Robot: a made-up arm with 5 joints.
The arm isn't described. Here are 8 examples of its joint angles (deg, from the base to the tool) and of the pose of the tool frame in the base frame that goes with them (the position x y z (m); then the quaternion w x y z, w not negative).
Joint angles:
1: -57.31 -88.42 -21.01 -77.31 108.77
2: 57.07 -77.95 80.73 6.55 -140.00
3: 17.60 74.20 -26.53 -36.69 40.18
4: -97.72 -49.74 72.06 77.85 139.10
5: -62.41 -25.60 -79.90 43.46 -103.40
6: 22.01 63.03 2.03 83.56 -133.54
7: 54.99 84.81 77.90 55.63 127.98
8: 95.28 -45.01 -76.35 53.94 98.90
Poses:
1: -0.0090 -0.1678 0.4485 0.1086 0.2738 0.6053 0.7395
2: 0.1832 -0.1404 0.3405 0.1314 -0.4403 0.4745 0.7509
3: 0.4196 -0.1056 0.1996 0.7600 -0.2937 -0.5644 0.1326
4: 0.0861 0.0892 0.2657 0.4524 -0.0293 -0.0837 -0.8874
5: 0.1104 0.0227 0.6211 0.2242 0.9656 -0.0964 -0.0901
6: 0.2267 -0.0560 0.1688 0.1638 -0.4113 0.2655 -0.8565
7: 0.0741 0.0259 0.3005 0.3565 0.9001 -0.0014 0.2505
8: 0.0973 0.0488 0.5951 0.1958 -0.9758 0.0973 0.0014
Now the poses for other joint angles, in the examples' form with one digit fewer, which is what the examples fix.
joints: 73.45 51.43 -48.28 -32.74 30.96
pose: 0.195 -0.346 0.395 0.464 -0.670 -0.546 -0.194
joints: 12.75 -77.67 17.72 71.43 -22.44
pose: 0.188 -0.024 0.455 0.732 0.069 -0.629 -0.252
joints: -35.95 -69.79 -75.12 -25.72 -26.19
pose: -0.100 -0.145 0.456 0.646 -0.409 0.643 0.039
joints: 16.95 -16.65 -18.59 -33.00 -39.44
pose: 0.267 -0.055 0.582 0.164 0.215 -0.958 -0.093
